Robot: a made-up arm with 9 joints. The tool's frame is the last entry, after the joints.
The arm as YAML. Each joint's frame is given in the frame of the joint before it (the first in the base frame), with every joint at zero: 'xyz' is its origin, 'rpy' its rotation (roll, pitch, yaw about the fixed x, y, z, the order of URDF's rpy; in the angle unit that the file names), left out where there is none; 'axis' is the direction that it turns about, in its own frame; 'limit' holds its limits. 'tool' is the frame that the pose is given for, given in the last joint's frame.
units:
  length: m
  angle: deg
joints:
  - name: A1
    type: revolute
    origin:
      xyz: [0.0, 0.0, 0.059]
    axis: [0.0, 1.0, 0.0]
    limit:
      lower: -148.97
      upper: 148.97
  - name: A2
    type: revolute
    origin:
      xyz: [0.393, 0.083, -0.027]
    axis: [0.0, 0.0, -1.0]
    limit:
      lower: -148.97
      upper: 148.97
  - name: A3
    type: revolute
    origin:
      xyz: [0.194, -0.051, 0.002]
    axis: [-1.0, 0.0, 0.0]
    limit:
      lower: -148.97
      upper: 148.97
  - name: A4
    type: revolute
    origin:
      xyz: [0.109, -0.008, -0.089]
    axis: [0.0, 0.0, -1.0]
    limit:
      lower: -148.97
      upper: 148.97
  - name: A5
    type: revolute
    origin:
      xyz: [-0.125, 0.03, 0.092]
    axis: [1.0, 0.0, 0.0]
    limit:
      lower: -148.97
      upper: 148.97
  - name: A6
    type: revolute
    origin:
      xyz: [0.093, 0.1, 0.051]
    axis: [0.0, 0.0, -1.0]
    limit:
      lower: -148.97
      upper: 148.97
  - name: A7
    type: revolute
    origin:
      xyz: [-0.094, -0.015, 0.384]
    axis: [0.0, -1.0, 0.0]
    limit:
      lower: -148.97
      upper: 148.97
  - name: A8
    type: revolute
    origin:
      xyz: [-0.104, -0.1, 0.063]
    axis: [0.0, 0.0, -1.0]
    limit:
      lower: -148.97
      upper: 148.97
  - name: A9
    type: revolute
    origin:
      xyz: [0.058, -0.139, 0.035]
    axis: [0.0, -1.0, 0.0]
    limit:
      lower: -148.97
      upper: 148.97
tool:
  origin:
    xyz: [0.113, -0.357, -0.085]
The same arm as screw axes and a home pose.
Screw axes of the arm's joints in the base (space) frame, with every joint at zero. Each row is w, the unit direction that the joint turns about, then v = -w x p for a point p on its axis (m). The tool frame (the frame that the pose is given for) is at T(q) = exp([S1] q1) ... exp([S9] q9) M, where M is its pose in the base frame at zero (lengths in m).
S1 = (0, 1, 0, -0.059, 0, 0)
S2 = (0, 0, -1, -0.083, 0.393, 0)
S3 = (-1, 0, 0, 0, -0.034, 0.032)
S4 = (0, 0, -1, -0.024, 0.696, 0)
S5 = (1, 0, 0, 0, 0.037, -0.054)
S6 = (0, 0, -1, -0.154, 0.664, 0)
S7 = (0, -1, 0, 0.472, 0, -0.57)
S8 = (0, 0, -1, -0.039, 0.466, 0)
S9 = (0, -1, 0, 0.57, 0, -0.524)
M =
1 0 0 0.637
0 1 0 -0.457
0 0 1 0.485
0 0 0 1
Joint limits (deg, base to tool): -148.97..148.97 -148.97..148.97 -148.97..148.97 -148.97..148.97 -148.97..148.97 -148.97..148.97 -148.97..148.97 -148.97..148.97 -148.97..148.97

